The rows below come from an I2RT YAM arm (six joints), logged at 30 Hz.
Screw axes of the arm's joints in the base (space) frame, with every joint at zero. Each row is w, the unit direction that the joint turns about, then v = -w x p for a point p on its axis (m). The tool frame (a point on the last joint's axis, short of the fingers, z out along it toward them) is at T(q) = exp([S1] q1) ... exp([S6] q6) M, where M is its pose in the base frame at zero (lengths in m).
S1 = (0, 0, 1, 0.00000, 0.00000, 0.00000)
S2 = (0, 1, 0, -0.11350, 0.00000, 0.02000)
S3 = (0, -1, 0, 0.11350, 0.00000, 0.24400)
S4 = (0, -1, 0, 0.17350, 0.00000, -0.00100)
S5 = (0, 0, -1, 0.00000, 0.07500, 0.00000)
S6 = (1, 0, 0, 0.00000, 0.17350, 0.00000)
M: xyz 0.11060 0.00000 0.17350 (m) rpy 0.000 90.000 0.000 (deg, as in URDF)
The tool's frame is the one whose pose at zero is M.
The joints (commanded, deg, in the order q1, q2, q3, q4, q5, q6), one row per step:
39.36, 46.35, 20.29, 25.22, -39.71, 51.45
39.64, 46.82, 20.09, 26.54, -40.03, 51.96
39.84, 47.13, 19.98, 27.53, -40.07, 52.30
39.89, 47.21, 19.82, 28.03, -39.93, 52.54
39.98, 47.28, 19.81, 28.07, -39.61, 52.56
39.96, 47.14, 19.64, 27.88, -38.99, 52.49
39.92, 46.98, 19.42, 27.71, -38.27, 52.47
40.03, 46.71, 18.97, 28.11, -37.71, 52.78
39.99, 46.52, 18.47, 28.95, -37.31, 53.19
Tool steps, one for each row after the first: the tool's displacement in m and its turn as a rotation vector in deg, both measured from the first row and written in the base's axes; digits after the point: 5 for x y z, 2 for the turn. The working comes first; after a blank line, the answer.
Tool pose at each row, in the base's axes (x y z in m, rotation vector in deg; the steps are taken from these numbers as rounded here):
0.12908, 0.13529, 0.24930, -25.44, 105.60, 97.76
0.12894, 0.13656, 0.24907, -25.82, 105.17, 98.59
0.12892, 0.13741, 0.24925, -25.97, 104.72, 99.05
0.12890, 0.13752, 0.24893, -25.77, 104.54, 99.19
0.12899, 0.13778, 0.24874, -25.51, 104.58, 99.04
0.12904, 0.13734, 0.24778, -24.86, 104.74, 98.54
0.12911, 0.13678, 0.24662, -24.04, 104.93, 97.99
0.12835, 0.13625, 0.24539, -23.41, 104.80, 97.93
0.12793, 0.13547, 0.24441, -22.81, 104.35, 98.01

-0.00014, 0.00127, -0.00023, 0.51, 0.00, 0.60
-0.00016, 0.00212, -0.00005, 0.93, -0.10, 0.84
-0.00018, 0.00223, -0.00037, 1.14, -0.06, 0.75
-0.00009, 0.00249, -0.00056, 1.12, -0.02, 0.52
-0.00004, 0.00205, -0.00152, 0.97, 0.08, -0.12
0.00003, 0.00149, -0.00268, 0.83, 0.24, -0.89
-0.00073, 0.00096, -0.00391, 1.03, 0.37, -1.34
-0.00115, 0.00018, -0.00489, 1.47, 0.37, -1.77

